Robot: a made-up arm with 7 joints.
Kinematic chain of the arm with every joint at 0, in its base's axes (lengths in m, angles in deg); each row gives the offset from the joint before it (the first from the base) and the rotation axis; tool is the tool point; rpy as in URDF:
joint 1: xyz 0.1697 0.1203 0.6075 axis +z
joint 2: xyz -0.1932 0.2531 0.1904 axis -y
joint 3: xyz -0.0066 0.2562 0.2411 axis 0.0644 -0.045 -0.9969
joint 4: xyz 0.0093 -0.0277 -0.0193 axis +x
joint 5: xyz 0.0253 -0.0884 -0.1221 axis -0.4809 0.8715 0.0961
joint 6: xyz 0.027 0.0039 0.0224 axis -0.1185 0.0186 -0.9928
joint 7: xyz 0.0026 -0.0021 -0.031 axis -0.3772 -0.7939 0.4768
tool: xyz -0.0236 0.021 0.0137 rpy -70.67 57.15 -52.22
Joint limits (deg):
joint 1: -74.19..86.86
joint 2: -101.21..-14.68
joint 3: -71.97..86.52
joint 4: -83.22..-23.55
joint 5: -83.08..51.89
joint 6: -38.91..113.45
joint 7: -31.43..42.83
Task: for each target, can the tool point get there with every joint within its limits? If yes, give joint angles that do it. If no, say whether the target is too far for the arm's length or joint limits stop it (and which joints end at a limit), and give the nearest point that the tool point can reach.
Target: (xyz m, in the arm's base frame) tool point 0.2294 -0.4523 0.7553
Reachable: no: joint limits stop it (at a limit: joint 1, joint 2, joint 5, joint 6) | nearest point -0.1826 -0.1223 0.9497 | short by 0.563 m
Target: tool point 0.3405 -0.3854 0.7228
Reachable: no: joint limits stop it (at a limit: joint 1, joint 4, joint 5, joint 6, joint 7) | nearest point 0.5037 0.1106 0.7676 | short by 0.524 m
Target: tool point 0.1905 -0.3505 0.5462
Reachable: no: joint limits stop it (at a limit: joint 1, joint 2, joint 5, joint 6) | nearest point -0.1837 0.0369 0.6961 | short by 0.559 m
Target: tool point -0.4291 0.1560 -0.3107
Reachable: no: too far | nearest point -0.3289 0.1683 0.5418 | short by 0.858 m
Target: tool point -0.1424 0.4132 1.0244
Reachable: yes | joints 31.18 -50.97 68.69 -57.36 -52.81 35.85 23.71
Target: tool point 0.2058 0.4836 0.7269
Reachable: yes | joints 1.86 -82.78 -27.16 -60.58 15.50 -16.72 25.92
